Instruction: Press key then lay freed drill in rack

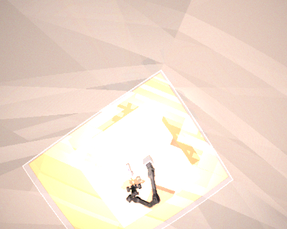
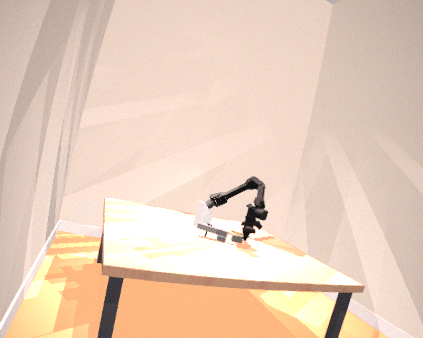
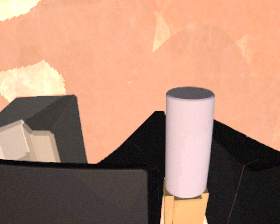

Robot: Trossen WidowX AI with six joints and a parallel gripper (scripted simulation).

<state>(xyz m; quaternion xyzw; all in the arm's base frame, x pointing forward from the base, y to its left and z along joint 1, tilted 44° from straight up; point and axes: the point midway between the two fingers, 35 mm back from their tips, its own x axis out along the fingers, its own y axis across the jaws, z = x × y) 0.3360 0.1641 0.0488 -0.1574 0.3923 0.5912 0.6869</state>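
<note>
My gripper tip is 40 mm to the left of the drill, 40 mm below it and 10 mm past it.
</note>
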